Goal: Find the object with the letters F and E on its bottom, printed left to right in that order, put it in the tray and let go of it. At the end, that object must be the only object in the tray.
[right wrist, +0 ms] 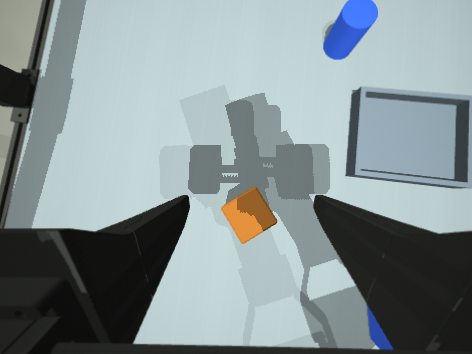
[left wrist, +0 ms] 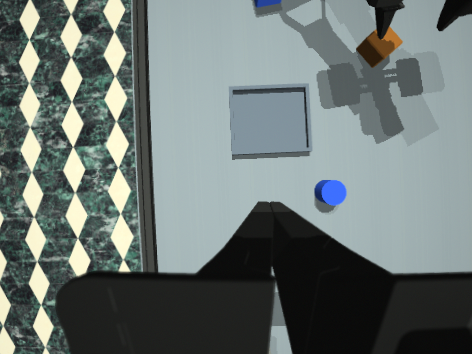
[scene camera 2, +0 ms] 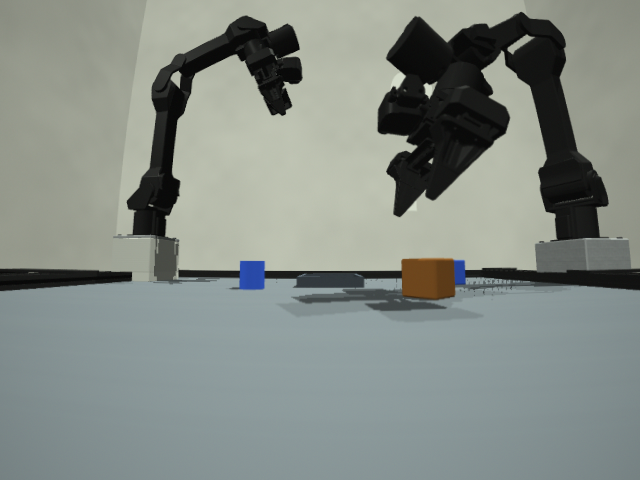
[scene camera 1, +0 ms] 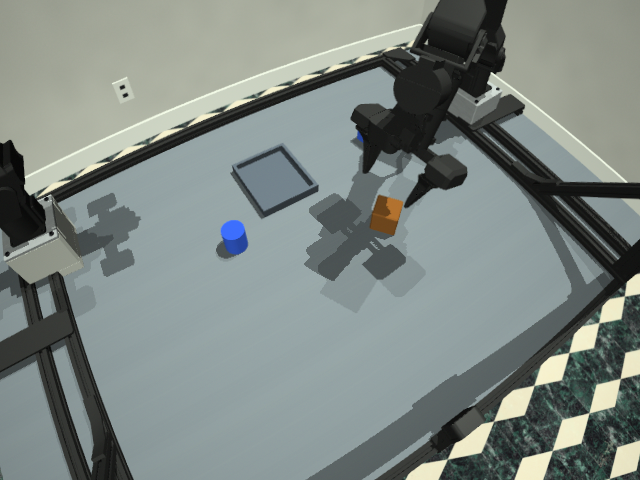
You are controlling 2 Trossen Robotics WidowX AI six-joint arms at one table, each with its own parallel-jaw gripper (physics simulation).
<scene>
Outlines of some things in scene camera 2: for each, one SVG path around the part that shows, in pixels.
My left gripper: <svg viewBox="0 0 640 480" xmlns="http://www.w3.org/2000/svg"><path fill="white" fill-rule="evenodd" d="M266 47L247 56L245 63L251 76L254 76L258 89L264 97L263 99L271 115L280 114L283 116L286 115L286 110L290 109L292 104L286 88L282 88L285 86L284 82L289 82L289 84L300 83L303 78L301 61L299 57L285 57L276 60L273 50Z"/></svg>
My right gripper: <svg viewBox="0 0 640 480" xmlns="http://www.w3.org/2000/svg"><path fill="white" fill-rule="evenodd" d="M504 105L467 85L455 89L434 91L429 99L425 94L425 87L418 75L407 74L398 89L396 89L396 86L393 86L391 91L385 94L378 109L377 131L383 135L408 136L406 142L417 146L412 153L408 151L398 153L387 168L387 174L394 178L396 182L393 214L401 217L425 190L426 198L432 201L436 200L473 162L493 145L495 140L506 134L510 115Z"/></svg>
An orange cube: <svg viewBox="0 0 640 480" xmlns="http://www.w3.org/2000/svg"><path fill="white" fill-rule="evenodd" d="M401 260L403 297L439 300L455 296L453 258Z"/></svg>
A blue cylinder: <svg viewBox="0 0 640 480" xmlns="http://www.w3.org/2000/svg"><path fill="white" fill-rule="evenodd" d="M240 261L239 289L264 289L265 261Z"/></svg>
</scene>
